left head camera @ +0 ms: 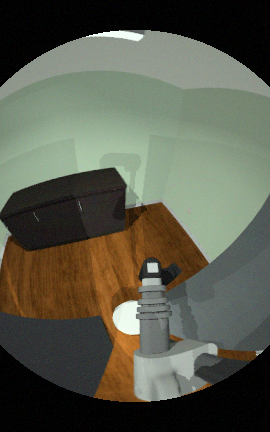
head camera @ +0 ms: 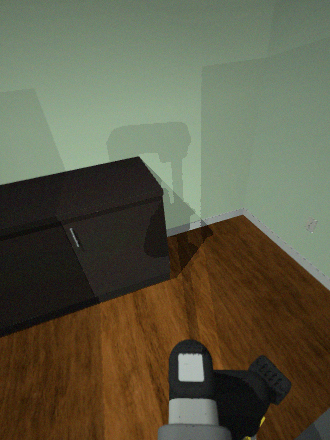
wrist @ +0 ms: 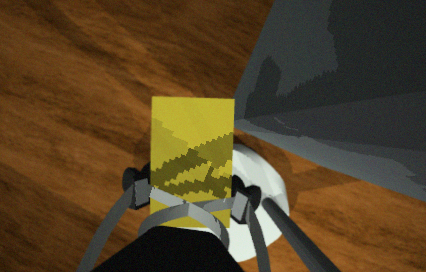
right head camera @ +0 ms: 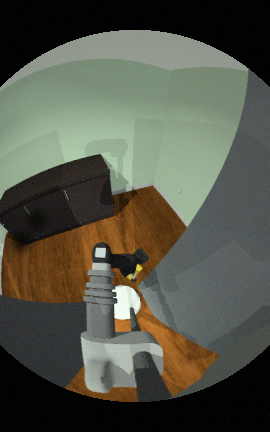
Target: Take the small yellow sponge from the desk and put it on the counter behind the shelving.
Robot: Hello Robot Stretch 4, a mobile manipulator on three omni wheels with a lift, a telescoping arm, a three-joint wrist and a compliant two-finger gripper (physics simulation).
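Frame: origin at the robot's base, x left, y ahead, z down, level; centimetres.
Where they show: gripper, fingertip midpoint: [wrist: 192,183] [right head camera: 129,274]; robot's base at its link origin: [left head camera: 131,316] [right head camera: 122,301].
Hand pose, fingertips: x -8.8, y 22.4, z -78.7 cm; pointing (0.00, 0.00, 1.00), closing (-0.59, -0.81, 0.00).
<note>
Each offset is from my fingertips to the top centre of the thing. "pt": to the spot under its first point. Level surfaces: height alone.
The yellow sponge @[dy +1.8, dx -1.9, dz -4.7 cm] [wrist: 192,130] [right head camera: 138,270] is between the two fingertips of my gripper [wrist: 192,183], which is shut on it, above the floor. A sliver of the sponge @[pt dy +2.3, dx -6.8, dz -4.7 cm] [head camera: 262,421] also shows at the bottom of the head view. The dark counter @[dz -9.5 cm] [head camera: 80,192] [left head camera: 65,190] [right head camera: 57,180] stands against the green wall, ahead and to the left of the gripper, a stretch of floor away. Its cabinet doors face my side. The fingertips are hidden in the head view and the left head view.
Grey shelving panels stand close on the right [left head camera: 235,295] [right head camera: 215,280] [wrist: 350,65] and near left [left head camera: 55,350] [right head camera: 40,340]. The white round base [left head camera: 127,318] [right head camera: 127,302] [wrist: 265,200] is below the arm. Wooden floor @[dz +81.5 cm] [head camera: 140,345] lies between arm and counter. A wall corner is beyond the counter's right end.
</note>
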